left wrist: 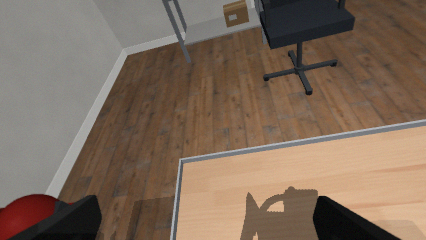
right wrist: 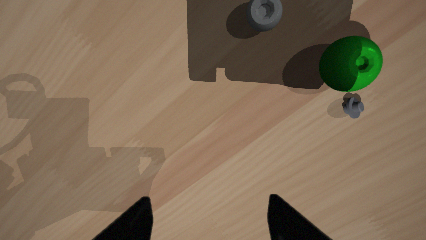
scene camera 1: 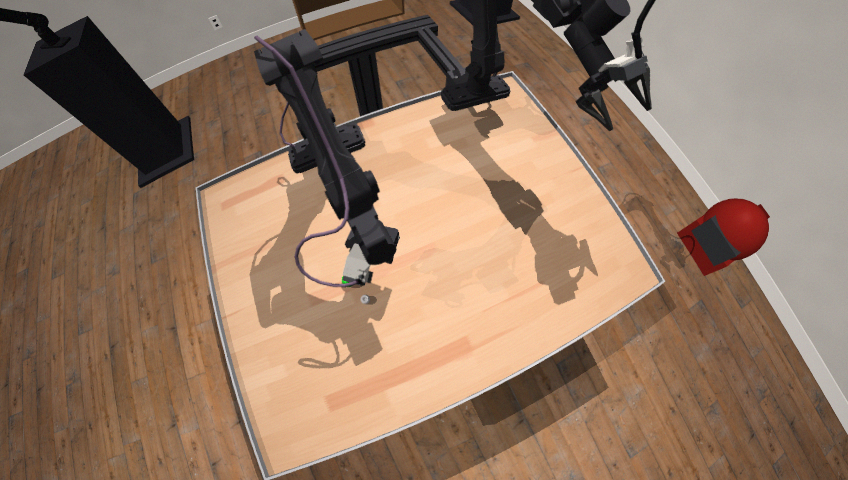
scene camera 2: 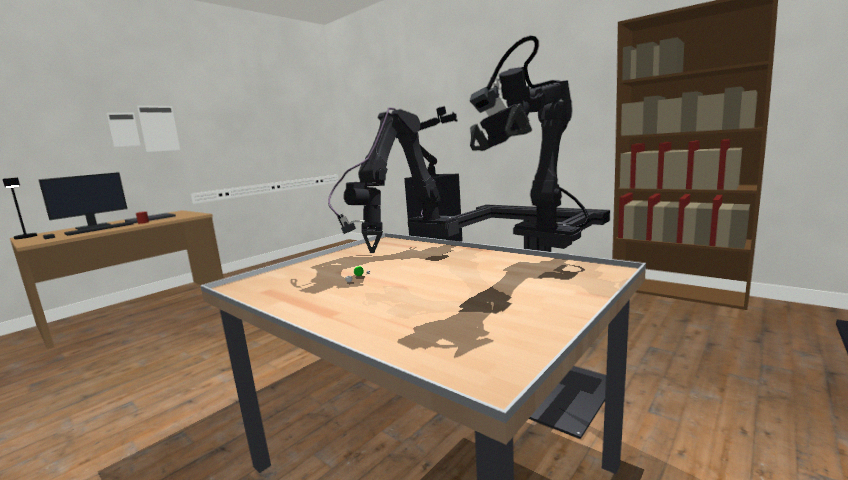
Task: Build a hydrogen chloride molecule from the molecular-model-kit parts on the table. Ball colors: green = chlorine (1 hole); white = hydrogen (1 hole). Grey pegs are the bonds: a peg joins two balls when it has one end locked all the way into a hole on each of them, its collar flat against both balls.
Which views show my left gripper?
The left wrist view, scene camera 1 and scene camera 2 only.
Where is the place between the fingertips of my left gripper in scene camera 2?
488,141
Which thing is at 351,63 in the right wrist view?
A green ball.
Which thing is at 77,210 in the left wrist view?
My left gripper.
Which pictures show my right gripper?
The right wrist view, scene camera 1 and scene camera 2 only.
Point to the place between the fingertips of my right gripper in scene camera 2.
At 372,252
